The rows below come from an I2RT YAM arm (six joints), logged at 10 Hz.
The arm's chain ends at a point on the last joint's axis. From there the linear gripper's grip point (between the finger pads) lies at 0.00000 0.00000 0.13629 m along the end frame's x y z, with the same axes.
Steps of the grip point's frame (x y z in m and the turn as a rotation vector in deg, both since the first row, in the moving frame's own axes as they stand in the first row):
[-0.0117 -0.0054 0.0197 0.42 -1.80 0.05]
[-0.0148 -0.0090 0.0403 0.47 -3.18 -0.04]
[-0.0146 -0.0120 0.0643 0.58 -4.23 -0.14]
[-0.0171 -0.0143 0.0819 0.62 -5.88 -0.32]
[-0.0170 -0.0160 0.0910 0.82 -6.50 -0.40]
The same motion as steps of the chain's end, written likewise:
[-0.0074 -0.0044 0.0198 0.42 -1.80 0.05]
[-0.0072 -0.0079 0.0405 0.47 -3.18 -0.04]
[-0.0045 -0.0106 0.0647 0.58 -4.23 -0.14]
[-0.0031 -0.0129 0.0826 0.62 -5.88 -0.32]
[-0.0016 -0.0141 0.0919 0.82 -6.50 -0.40]

